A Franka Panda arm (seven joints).
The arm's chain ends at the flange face. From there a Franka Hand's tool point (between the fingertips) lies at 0.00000 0.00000 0.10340 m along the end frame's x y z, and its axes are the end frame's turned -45 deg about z.
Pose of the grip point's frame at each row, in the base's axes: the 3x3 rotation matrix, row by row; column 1 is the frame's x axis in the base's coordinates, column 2 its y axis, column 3 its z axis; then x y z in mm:
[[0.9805 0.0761 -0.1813], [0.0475 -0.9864 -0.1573], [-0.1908 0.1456 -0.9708]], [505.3 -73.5 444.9]
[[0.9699 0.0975 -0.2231], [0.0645 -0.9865 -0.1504], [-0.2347 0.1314 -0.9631]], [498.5 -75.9 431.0]
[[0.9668 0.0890 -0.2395], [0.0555 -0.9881 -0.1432], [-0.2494 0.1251 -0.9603]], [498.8 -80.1 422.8]
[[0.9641 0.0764 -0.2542], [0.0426 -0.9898 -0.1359], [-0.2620 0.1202 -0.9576]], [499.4 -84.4 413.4]
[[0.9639 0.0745 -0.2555], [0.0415 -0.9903 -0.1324], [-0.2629 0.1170 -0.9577]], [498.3 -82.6 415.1]
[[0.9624 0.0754 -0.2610], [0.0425 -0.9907 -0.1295], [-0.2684 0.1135 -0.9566]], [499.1 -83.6 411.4]
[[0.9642 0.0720 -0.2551], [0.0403 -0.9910 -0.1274], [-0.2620 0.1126 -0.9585]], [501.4 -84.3 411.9]
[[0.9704 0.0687 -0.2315], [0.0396 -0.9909 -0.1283], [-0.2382 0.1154 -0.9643]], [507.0 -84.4 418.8]
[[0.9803 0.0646 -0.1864], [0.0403 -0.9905 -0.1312], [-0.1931 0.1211 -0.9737]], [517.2 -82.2 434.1]
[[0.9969 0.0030 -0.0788], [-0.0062 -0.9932 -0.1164], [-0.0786 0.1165 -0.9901]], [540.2 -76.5 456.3]
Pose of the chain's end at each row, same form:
[[0.7471 -0.6395 -0.1813], [-0.6639 -0.7311 -0.1573], [-0.0320 0.2379 -0.9708]], [524.0 -57.2 545.3]
[[0.7548 -0.6169 -0.2231], [-0.6520 -0.7432 -0.1504], [-0.0730 0.2589 -0.9631]], [521.6 -60.3 530.6]
[[0.7466 -0.6207 -0.2395], [-0.6594 -0.7379 -0.1432], [-0.0879 0.2648 -0.9603]], [523.6 -65.3 522.1]
[[0.7357 -0.6277 -0.2542], [-0.6698 -0.7300 -0.1359], [-0.1003 0.2703 -0.9576]], [525.7 -70.3 512.4]
[[0.7343 -0.6289 -0.2555], [-0.6709 -0.7296 -0.1324], [-0.1032 0.2686 -0.9577]], [524.7 -68.9 514.1]
[[0.7338 -0.6272 -0.2610], [-0.6705 -0.7306 -0.1295], [-0.1095 0.2700 -0.9566]], [526.1 -70.2 510.3]
[[0.7327 -0.6309 -0.2551], [-0.6722 -0.7292 -0.1274], [-0.1056 0.2649 -0.9585]], [527.8 -71.1 511.0]
[[0.7348 -0.6376 -0.2315], [-0.6727 -0.7287 -0.1283], [-0.0868 0.2500 -0.9643]], [530.9 -71.1 518.5]
[[0.7389 -0.6475 -0.1864], [-0.6719 -0.7289 -0.1312], [-0.0509 0.2222 -0.9737]], [536.5 -68.6 534.8]
[[0.7070 -0.7028 -0.0788], [-0.7067 -0.6979 -0.1164], [0.0268 0.1380 -0.9901]], [548.3 -64.5 558.7]

